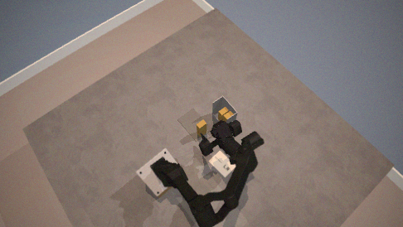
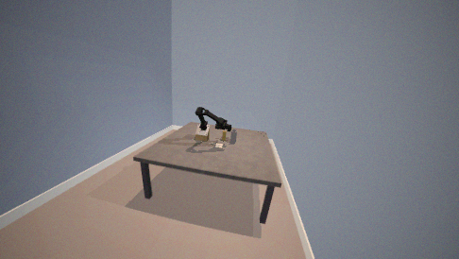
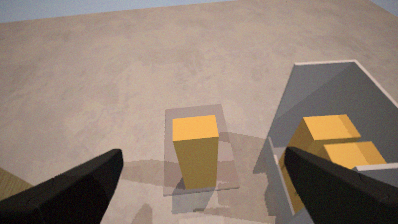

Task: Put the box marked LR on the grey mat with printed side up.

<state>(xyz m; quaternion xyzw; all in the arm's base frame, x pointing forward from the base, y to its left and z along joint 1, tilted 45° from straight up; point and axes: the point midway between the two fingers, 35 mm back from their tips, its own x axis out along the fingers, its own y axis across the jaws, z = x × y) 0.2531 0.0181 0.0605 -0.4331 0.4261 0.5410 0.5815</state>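
Right now the grey mat is 1 cm behind my gripper tip, 11 cm to the left of it and 17 cm below it.
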